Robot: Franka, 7 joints.
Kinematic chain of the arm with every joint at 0, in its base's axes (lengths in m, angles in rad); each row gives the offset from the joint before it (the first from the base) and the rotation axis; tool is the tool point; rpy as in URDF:
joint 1: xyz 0 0 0.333 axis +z
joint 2: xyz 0 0 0 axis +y
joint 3: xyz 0 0 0.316 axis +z
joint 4: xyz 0.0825 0 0 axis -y
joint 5: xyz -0.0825 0 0.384 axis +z
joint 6: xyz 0 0 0 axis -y
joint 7: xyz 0.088 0 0 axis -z
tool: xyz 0 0 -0.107 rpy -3.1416 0 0
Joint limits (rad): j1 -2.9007..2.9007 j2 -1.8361..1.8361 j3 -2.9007..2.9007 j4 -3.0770..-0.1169 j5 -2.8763..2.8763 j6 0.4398..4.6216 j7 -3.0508..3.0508
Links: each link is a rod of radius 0.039 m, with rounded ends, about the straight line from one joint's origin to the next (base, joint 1, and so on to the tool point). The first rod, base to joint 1, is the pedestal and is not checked.
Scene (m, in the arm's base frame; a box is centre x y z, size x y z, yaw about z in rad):
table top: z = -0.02
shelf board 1: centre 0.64 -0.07 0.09 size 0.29 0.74 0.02 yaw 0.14
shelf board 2: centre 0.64 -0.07 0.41 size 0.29 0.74 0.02 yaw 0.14
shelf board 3: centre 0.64 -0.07 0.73 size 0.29 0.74 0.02 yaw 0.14
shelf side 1: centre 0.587 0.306 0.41 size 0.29 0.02 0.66 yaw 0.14
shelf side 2: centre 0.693 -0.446 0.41 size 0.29 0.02 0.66 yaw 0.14
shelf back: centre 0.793 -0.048 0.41 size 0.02 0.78 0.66 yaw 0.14
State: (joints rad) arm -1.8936 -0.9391 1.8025 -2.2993 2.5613 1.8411 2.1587
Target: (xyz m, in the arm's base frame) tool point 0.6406 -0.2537 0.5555
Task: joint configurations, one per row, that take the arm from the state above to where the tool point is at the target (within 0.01 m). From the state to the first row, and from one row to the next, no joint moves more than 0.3 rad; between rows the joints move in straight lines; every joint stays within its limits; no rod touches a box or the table.
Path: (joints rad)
1: -1.7000 -0.9780 1.6865 -2.5214 2.5528 1.8155 2.1587
2: -1.5065 -1.0169 1.5705 -2.7434 2.5444 1.7898 2.1587
3: -1.3129 -1.0558 1.4546 -2.9655 2.5359 1.7642 2.1587
4: -1.5724 -1.0729 1.3360 -2.7593 2.5730 1.8395 2.1587
5: -1.8320 -1.0899 1.2174 -2.5532 2.6102 1.9148 2.1587
6: -2.0915 -1.1069 1.0987 -2.3470 2.6473 1.9901 2.1587
7: -2.2196 -1.0255 1.2684 -2.1243 2.6485 1.9582 2.1587
8: -2.3476 -0.9441 1.4381 -1.9016 2.6497 1.9264 2.1587
9: -2.4757 -0.8627 1.6078 -1.6789 2.6508 1.8946 2.1587

